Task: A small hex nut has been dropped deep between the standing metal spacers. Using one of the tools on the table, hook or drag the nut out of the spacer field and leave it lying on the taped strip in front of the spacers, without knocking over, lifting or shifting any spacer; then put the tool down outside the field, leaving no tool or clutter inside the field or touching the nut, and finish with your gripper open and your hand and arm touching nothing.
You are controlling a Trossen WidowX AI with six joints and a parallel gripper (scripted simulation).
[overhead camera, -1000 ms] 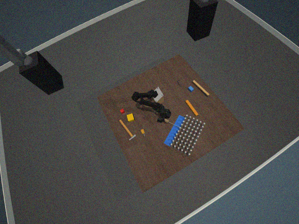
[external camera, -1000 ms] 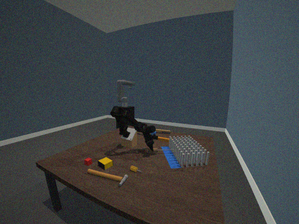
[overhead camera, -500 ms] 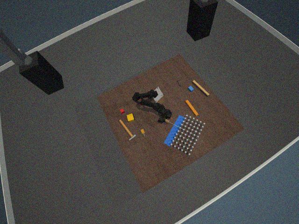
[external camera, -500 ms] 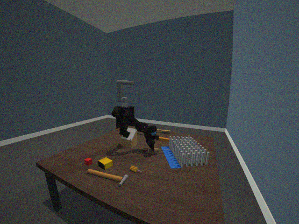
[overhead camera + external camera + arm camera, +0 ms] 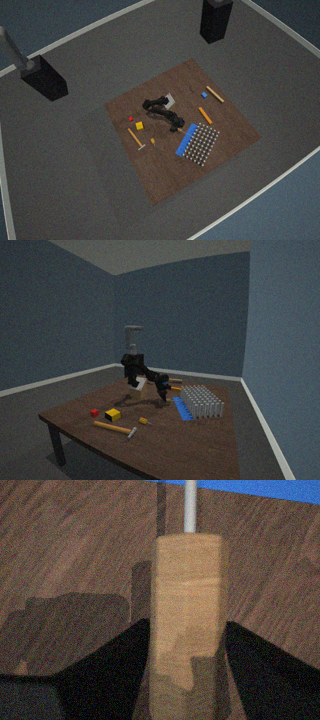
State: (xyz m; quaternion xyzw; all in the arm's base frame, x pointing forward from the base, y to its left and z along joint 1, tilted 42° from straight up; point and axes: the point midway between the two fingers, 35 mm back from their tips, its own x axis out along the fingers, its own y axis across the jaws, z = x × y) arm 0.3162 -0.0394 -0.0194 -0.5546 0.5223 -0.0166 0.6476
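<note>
Now: the blue taped strip 130 mm ahead of my gripper tip, 40 mm to the left of it and 40 mm below it. Round my gripper tip: orange bar 20 mm behind, 340 mm to the left, 20 mm below; yellow-handled screwdriver 290 mm to the right, 20 mm below; rod 80 mm ahead, 60 mm to the left.
</note>
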